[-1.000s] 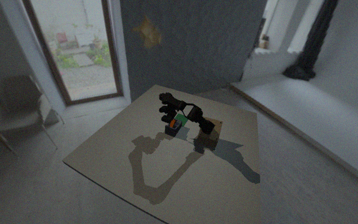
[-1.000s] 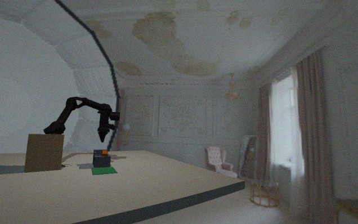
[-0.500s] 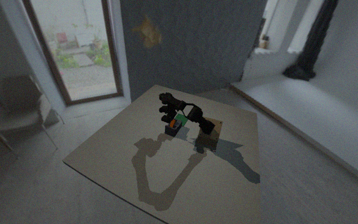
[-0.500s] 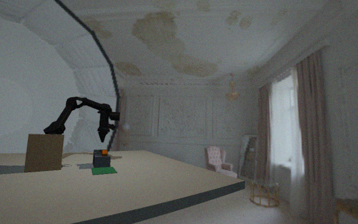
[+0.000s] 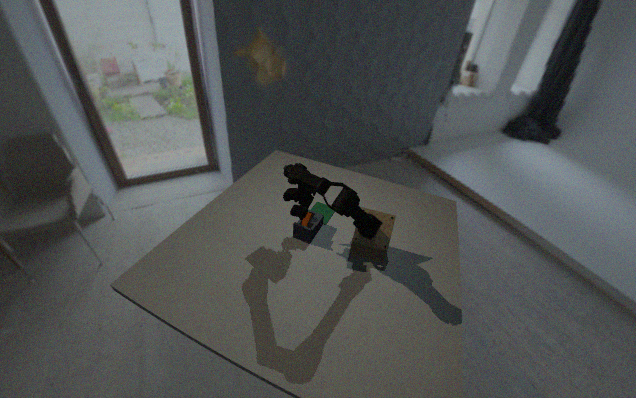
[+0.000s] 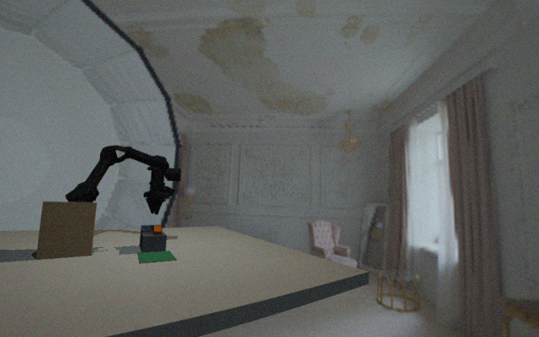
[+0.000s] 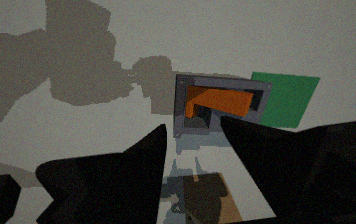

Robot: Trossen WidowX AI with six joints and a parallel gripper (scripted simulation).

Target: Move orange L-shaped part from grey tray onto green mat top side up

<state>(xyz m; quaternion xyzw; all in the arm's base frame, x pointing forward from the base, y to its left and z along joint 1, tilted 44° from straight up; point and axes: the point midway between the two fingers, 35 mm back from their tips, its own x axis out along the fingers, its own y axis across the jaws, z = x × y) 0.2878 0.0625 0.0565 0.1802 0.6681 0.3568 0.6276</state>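
Now: the orange L-shaped part 100 mm below my gripper tip, 30 mm to the right of it and 10 mm behind it. The rest, counted from my gripper tip: green mat: 210 mm to the right, 160 mm below.
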